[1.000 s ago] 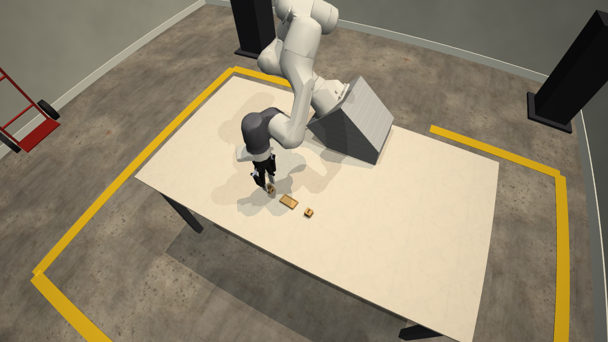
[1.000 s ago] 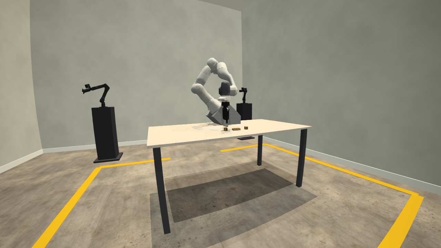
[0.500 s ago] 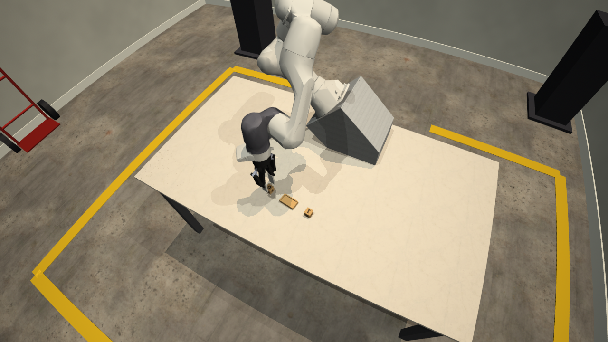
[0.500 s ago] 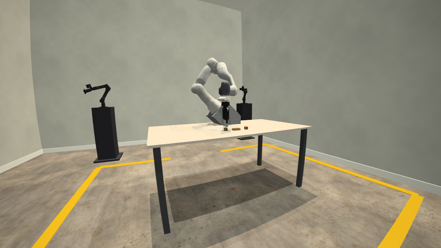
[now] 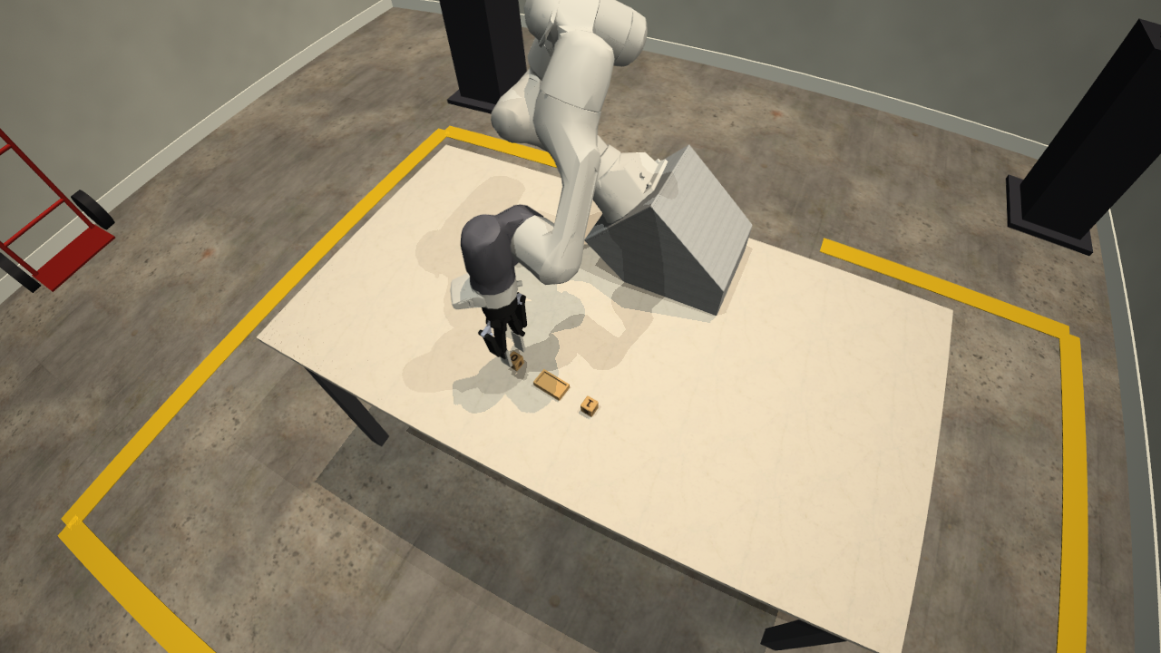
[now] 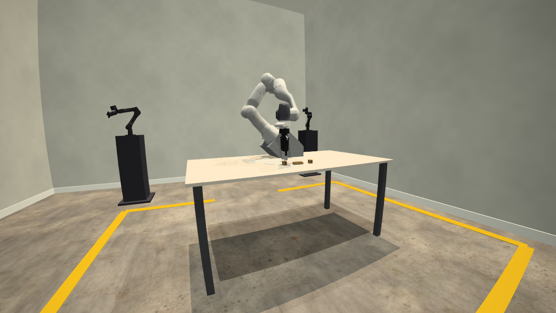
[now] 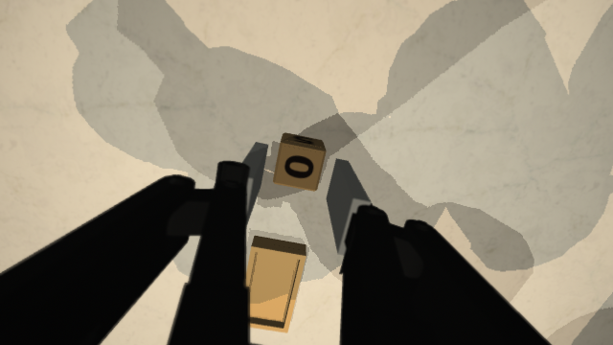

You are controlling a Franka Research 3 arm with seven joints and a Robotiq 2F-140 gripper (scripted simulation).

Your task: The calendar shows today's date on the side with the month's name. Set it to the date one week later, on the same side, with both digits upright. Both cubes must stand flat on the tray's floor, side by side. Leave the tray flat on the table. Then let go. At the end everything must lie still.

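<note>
My hand is 6 cm above the wooden digit cube. Round my hand: wooden tray (11 cm to the left, 6 cm below, 1 cm ahead).
</note>
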